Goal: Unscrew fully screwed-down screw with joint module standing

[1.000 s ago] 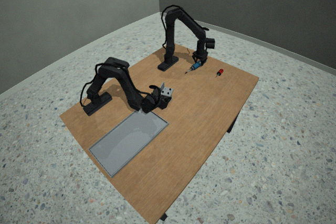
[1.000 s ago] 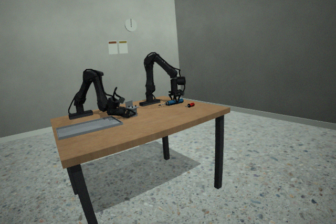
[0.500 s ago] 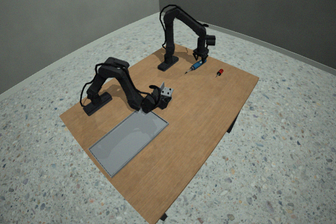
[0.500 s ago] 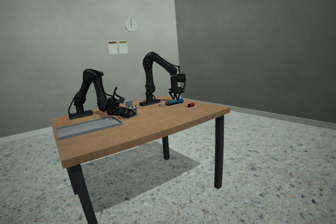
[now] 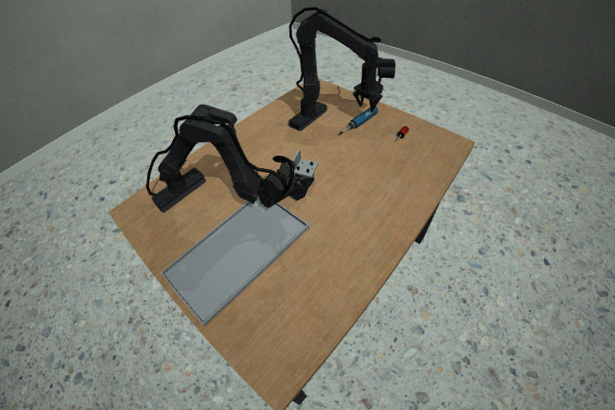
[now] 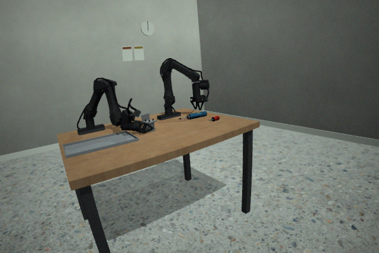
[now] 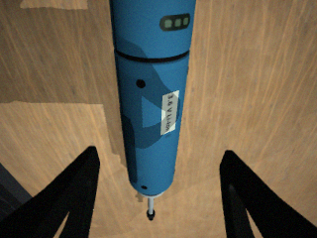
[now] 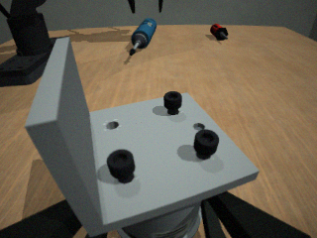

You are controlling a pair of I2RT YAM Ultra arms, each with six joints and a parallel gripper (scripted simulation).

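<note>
Right now my right hand is 1 cm below the joint module. From my right hand the other things lie so: grey L-shaped bracket (5 cm above); flat grey tray (7 cm ahead, 35 cm to the right, 2 cm below); screw (8 cm behind, 27 cm to the left).
</note>
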